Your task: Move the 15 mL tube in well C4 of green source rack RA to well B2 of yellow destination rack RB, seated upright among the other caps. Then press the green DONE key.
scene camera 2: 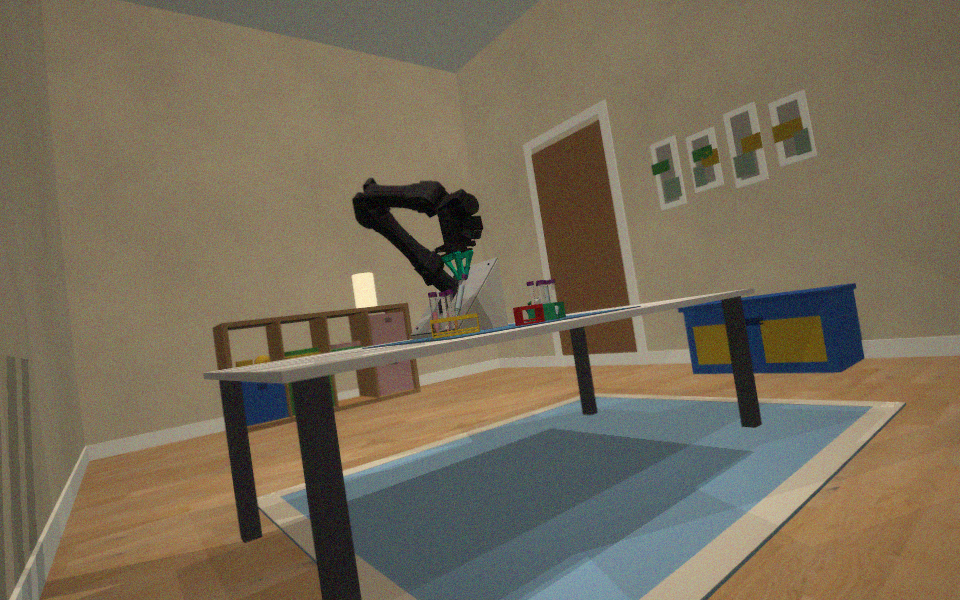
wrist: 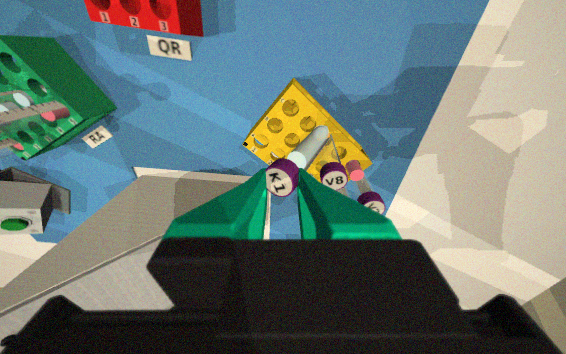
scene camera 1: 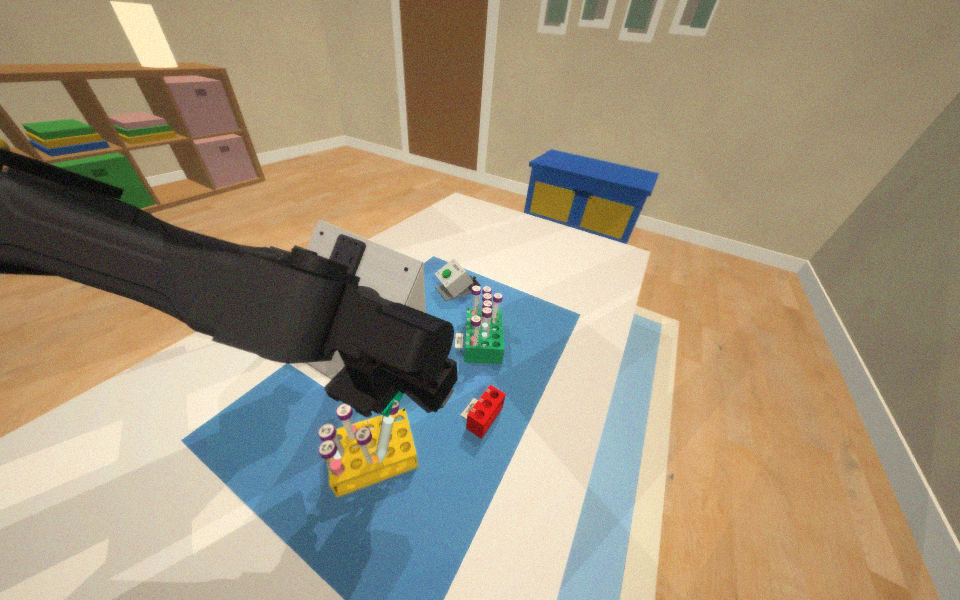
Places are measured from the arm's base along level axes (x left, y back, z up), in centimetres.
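Pixels of known places: gripper, between the fingertips: (scene camera 2: 463, 279) (wrist: 282, 176) (scene camera 1: 389, 407).
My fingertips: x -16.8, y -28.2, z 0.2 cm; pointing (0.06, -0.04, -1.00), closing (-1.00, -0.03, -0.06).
Observation:
For each thing: its top centre in the pictures, then the offset to it from my fingertips. "spot": a spot on its surface instead. Level surfaces: height alone.
- purple-capped tube K1, centre of its top: (wrist: 314, 189) (scene camera 1: 380, 413) (scene camera 2: 457, 274) dx -2.0, dy -0.3, dz +1.6 cm
- yellow rack RB, centre of its top: (wrist: 307, 154) (scene camera 1: 371, 442) (scene camera 2: 454, 316) dx -2.4, dy +3.2, dz -9.8 cm
- Tube V8, a spot on its surface: (wrist: 334, 177) (scene camera 1: 365, 434) spot: dx -4.0, dy +1.3, dz -2.3 cm
- green rack RA, centre of its top: (wrist: 12, 109) (scene camera 1: 484, 327) (scene camera 2: 545, 303) dx +30.7, dy -0.5, dz -9.8 cm
- green DONE key, centre of its top: (wrist: 6, 228) (scene camera 1: 447, 270) dx +42.1, dy +17.1, dz -7.3 cm
- red rack QR, centre of its top: (scene camera 1: 487, 403) (scene camera 2: 527, 305) dx +13.4, dy -9.9, dz -9.8 cm
- blue mat, height of its surface: dz -14.8 cm
- V3, a spot on its surface: (scene camera 1: 327, 432) spot: dx -6.4, dy +6.0, dz -2.3 cm
My gripper (scene camera 1: 396, 405) (scene camera 2: 461, 274) (wrist: 282, 176) is shut on the purple-capped tube K1 (scene camera 1: 385, 437) (scene camera 2: 460, 293) (wrist: 311, 146), gripping it at the cap. The tube hangs over the yellow rack RB (scene camera 1: 382, 474) (wrist: 294, 90), its lower end close to the rack's top; I cannot tell which well it is over. Tube V8 (scene camera 1: 363, 436) (wrist: 334, 177) stands in RB beside it, with several other capped tubes. The green rack RA (scene camera 1: 484, 353) (wrist: 75, 75) holds several capped tubes. The green DONE key (scene camera 1: 446, 273) (wrist: 15, 224) is on a grey box behind RA.
A red rack QR (scene camera 1: 485, 411) (wrist: 191, 17) stands on the blue mat (scene camera 1: 424, 537). A tilted grey panel (scene camera 1: 389, 272) stands behind the gripper. Capped tubes V2 (scene camera 1: 327, 450) and V3 (scene camera 1: 327, 432) stand at RB's left side in scene camera 1.

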